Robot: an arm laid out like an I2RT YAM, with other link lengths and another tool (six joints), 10 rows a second.
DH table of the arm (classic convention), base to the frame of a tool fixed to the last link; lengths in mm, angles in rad. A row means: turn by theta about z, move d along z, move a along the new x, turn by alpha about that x. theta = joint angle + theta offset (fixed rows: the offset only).
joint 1: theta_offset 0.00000  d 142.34  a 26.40  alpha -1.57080
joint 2: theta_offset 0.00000  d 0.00  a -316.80  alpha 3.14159
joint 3: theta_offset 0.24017  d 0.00  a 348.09  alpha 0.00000
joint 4: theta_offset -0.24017  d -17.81  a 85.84  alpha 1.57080
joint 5: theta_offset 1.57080  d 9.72  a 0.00  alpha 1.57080
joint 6: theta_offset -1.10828  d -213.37  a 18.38  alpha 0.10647
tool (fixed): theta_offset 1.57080  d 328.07  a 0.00  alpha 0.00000
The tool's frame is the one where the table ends.
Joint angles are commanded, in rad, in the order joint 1, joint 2, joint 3, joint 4, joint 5, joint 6. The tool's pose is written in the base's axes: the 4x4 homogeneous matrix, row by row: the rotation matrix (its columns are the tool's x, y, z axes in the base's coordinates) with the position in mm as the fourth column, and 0 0 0 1 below. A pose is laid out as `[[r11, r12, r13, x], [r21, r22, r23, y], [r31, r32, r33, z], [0, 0, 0, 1]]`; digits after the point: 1 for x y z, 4 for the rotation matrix.
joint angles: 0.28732, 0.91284, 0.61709, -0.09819, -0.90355, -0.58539
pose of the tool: [[0.9390, -0.2586, 0.2269, 250.0], [-0.2723, -0.1555, 0.9496, 208.7], [-0.2102, -0.9534, -0.2164, 329.0], [0, 0, 0, 1]]
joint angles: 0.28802, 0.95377, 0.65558, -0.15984, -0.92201, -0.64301
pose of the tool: [[0.9450, -0.2633, 0.1940, 253.3], [-0.2481, -0.1911, 0.9497, 211.1], [-0.2129, -0.9456, -0.2459, 327.6], [0, 0, 0, 1]]
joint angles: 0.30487, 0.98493, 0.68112, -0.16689, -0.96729, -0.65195
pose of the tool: [[0.9559, -0.2610, 0.1345, 251.6], [-0.1885, -0.1942, 0.9627, 217.7], [-0.2251, -0.9456, -0.2348, 331.8], [0, 0, 0, 1]]
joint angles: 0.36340, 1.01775, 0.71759, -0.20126, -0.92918, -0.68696
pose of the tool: [[0.9641, -0.2445, 0.1039, 248.2], [-0.1630, -0.2355, 0.9581, 234.6], [-0.2098, -0.9406, -0.2669, 332.4], [0, 0, 0, 1]]
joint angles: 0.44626, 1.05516, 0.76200, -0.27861, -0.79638, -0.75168
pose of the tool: [[0.9664, -0.2272, 0.1199, 245.3], [-0.1922, -0.3297, 0.9243, 256.5], [-0.1704, -0.9163, -0.3623, 323.6], [0, 0, 0, 1]]
